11 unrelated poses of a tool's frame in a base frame.
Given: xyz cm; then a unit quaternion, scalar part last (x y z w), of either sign.
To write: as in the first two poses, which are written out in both.
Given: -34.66, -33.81, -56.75, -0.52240, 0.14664, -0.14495, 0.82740
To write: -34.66, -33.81, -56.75, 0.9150, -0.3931, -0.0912, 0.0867, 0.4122, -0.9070
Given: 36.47, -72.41, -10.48, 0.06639, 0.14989, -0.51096, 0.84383
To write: 36.47, -72.41, -10.48, 0.4329, -0.8424, -0.3208, 0.8822, 0.4690, -0.0411
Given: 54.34, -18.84, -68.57, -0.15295, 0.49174, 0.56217, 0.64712
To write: 54.34, -18.84, -68.57, -0.1157, 0.5772, -0.8084, -0.8780, 0.3211, 0.3549
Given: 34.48, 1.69, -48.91, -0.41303, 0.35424, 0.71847, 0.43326
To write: 34.48, 1.69, -48.91, -0.2834, 0.3299, -0.9005, -0.9152, -0.3736, 0.1511
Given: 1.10, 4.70, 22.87, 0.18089, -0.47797, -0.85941, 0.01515
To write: 1.10, 4.70, 22.87, -0.9341, -0.1990, -0.2964, -0.1469, -0.5426, 0.8270
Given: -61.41, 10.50, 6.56, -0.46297, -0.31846, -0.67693, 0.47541
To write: -61.41, 10.50, 6.56, -0.1193, -0.3488, 0.9296, 0.9385, -0.3451, -0.0091
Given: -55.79, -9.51, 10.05, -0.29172, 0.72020, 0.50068, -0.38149
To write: -55.79, -9.51, 10.05, -0.5387, -0.8022, 0.2574, -0.0382, 0.3284, 0.9438
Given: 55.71, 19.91, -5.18, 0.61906, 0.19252, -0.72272, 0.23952
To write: 55.71, 19.91, -5.18, -0.1188, -0.1078, -0.9870, 0.5846, -0.8111, 0.0183
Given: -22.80, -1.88, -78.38, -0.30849, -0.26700, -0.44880, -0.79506
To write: -22.80, -1.88, -78.38, 0.4546, 0.8784, -0.1477, -0.5489, 0.4068, 0.7302
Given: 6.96, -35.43, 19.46, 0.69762, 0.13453, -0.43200, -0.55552
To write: 6.96, -35.43, 19.46, 0.5906, 0.6677, -0.4533, -0.2923, -0.3466, -0.8913
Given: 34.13, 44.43, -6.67, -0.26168, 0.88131, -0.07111, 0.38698
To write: 34.13, 44.43, -6.67, -0.5635, -0.5163, -0.6449, -0.4062, 0.8529, -0.3279
